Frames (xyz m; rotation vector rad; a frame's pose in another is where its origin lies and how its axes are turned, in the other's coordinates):
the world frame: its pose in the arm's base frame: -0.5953 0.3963 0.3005 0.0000 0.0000 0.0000
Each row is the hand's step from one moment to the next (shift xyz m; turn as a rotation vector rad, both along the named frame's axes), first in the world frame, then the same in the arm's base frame.
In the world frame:
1: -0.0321 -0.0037 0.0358 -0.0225 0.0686 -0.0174
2: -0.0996 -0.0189 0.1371 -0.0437 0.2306 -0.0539
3: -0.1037 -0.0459 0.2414 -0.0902 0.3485 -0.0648
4: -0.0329 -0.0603 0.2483 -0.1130 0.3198 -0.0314
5: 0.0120 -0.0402 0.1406 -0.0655 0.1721 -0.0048
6: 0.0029 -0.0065 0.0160 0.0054 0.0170 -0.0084
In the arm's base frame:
1: -0.0321 -0.0037 0.0358 -0.0225 0.0686 -0.0174
2: -0.0996 -0.0189 0.1371 -0.0437 0.2306 -0.0539
3: -0.1037 -0.0459 0.2414 -0.0902 0.3485 -0.0648
4: -0.0329 -0.0603 0.2483 -0.1130 0.3198 -0.0314
5: 0.0120 -0.0402 0.1406 -0.0655 0.1721 -0.0048
6: 0.0029 -0.0065 0.0160 0.0054 0.0170 -0.0084

